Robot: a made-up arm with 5 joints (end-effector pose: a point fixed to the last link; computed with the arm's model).
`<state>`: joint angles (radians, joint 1 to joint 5).
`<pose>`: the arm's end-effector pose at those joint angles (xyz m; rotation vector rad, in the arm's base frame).
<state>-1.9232 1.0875 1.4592 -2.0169 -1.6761</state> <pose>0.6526 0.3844 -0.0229 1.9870 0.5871 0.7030</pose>
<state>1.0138 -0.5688 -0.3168 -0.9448 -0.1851</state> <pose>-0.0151 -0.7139 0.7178 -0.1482 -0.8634 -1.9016</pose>
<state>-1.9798 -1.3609 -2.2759 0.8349 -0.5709</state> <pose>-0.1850 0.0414 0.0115 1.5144 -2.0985 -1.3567</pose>
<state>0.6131 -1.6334 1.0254 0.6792 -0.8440</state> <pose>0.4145 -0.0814 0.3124 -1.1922 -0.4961 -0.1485</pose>
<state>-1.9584 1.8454 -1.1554 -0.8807 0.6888</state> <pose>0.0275 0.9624 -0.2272 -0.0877 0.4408 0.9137</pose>
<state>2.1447 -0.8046 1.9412 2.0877 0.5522</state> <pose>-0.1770 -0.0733 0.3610 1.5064 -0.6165 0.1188</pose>
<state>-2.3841 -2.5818 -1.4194 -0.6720 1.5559</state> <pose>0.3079 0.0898 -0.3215 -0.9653 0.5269 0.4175</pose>
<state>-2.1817 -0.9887 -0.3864 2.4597 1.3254</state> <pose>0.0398 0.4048 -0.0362 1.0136 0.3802 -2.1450</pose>
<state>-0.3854 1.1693 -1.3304 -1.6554 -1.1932</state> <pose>1.1211 -0.2244 0.3855 -0.8771 0.6618 -1.1412</pose>
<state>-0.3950 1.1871 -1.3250 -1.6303 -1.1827</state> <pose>1.1311 -0.2011 0.3735 -0.8992 0.6480 -1.1104</pose>
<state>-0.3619 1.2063 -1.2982 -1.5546 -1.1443</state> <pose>1.1402 -0.2037 0.3511 -0.9210 0.6235 -1.0762</pose>
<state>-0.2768 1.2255 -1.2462 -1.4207 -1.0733</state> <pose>1.1430 -0.2411 0.3132 -0.9331 0.5972 -1.0333</pose>
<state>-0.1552 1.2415 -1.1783 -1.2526 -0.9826</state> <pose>1.1298 -0.3071 0.2628 -0.9213 0.5856 -0.9825</pose>
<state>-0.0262 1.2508 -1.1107 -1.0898 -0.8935</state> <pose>1.0981 -0.3832 0.2131 -0.8817 0.5925 -0.9376</pose>
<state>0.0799 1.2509 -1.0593 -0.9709 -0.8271</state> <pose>1.0599 -0.4492 0.1794 -0.8319 0.6062 -0.9157</pose>
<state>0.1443 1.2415 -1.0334 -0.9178 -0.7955</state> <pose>1.0312 -0.4950 0.1695 -0.7972 0.6143 -0.9245</pose>
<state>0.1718 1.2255 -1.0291 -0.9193 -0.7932</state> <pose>1.0163 -0.5239 0.1785 -0.7841 0.6151 -0.9563</pose>
